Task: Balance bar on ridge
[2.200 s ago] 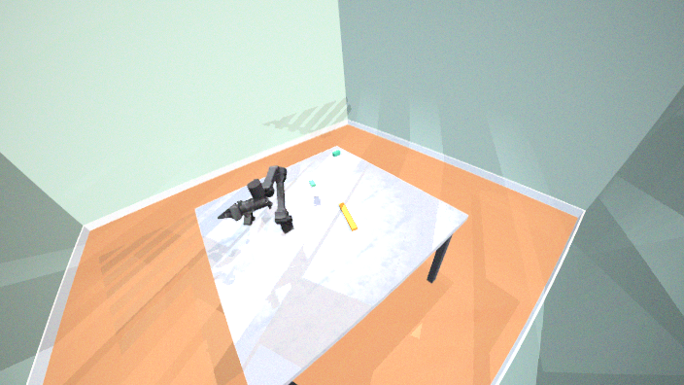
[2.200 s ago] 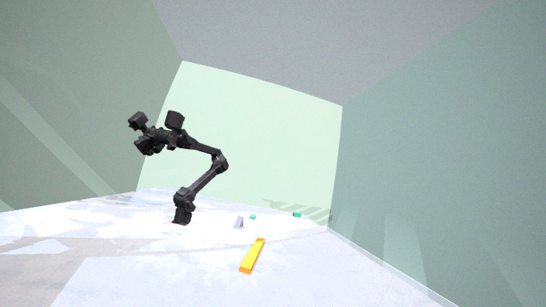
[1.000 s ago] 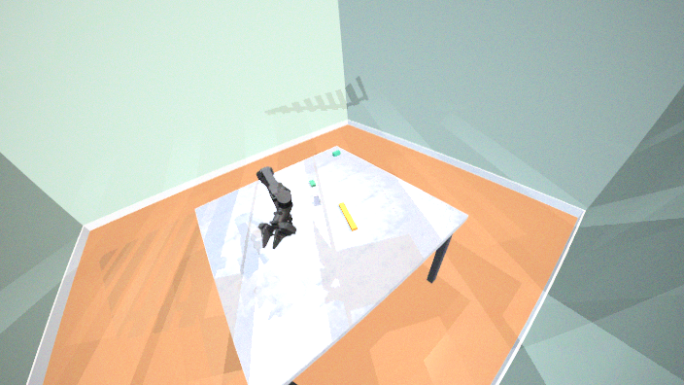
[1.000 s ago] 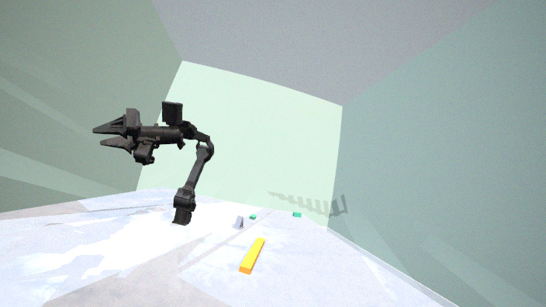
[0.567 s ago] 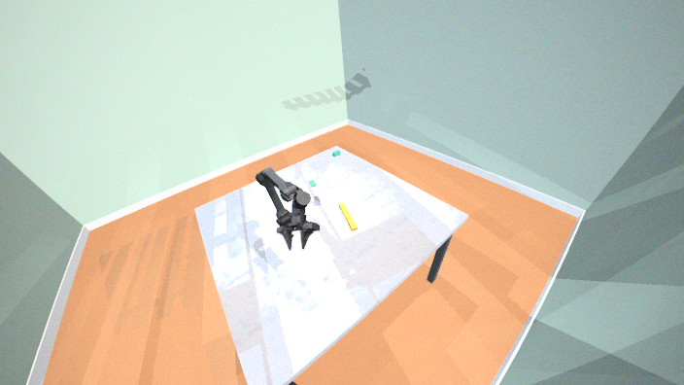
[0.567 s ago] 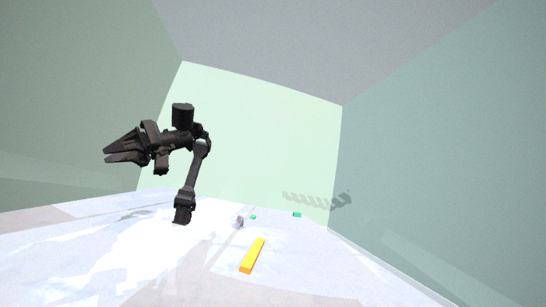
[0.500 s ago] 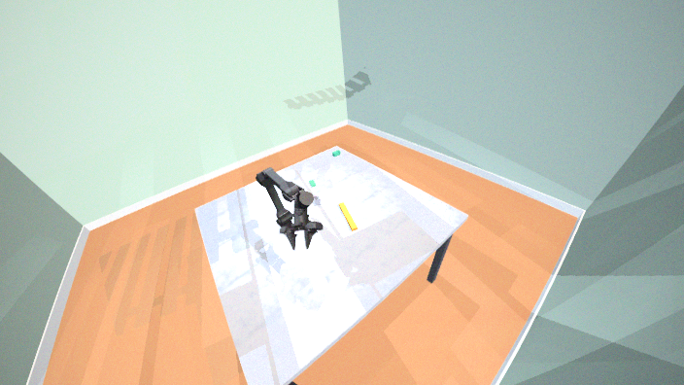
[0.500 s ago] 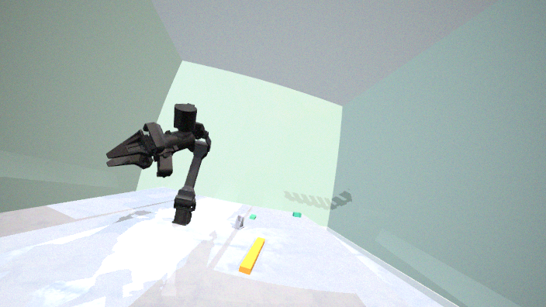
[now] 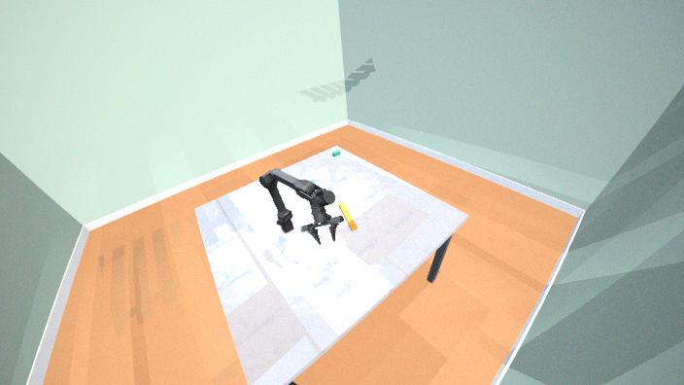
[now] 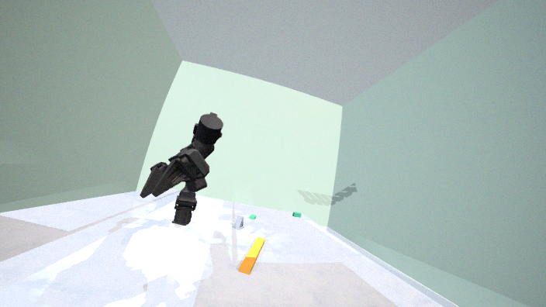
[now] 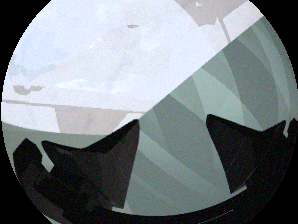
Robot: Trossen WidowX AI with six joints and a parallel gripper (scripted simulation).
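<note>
My gripper tip is 270 mm short of the orange bar, 220 mm to the right of it and 180 mm above it.
</note>
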